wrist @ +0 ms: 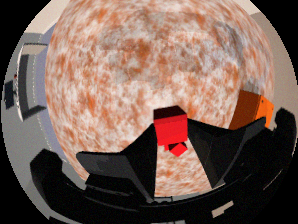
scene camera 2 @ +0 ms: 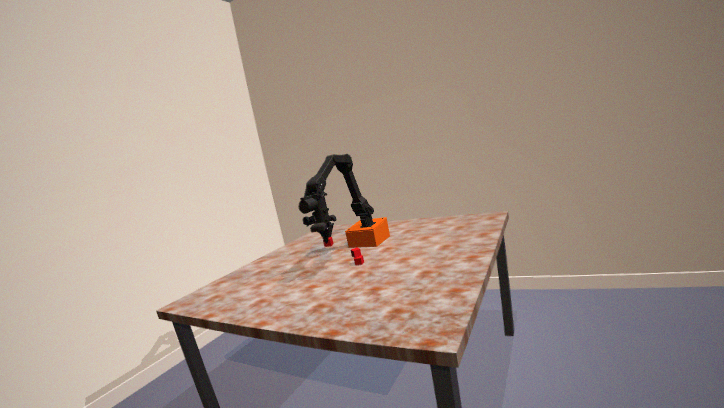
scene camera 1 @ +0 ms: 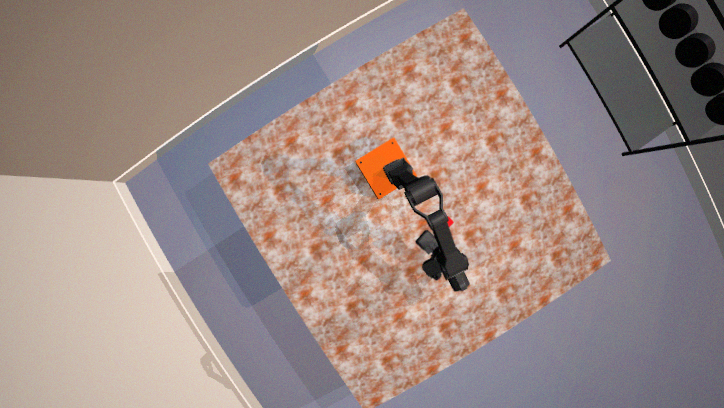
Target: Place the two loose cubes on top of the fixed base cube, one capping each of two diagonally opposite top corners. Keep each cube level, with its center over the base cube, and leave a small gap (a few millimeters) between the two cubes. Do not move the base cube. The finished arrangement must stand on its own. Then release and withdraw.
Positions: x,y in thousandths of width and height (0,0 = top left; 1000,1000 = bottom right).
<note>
My gripper (wrist: 569,556) holds a red cube (wrist: 572,551).
</note>
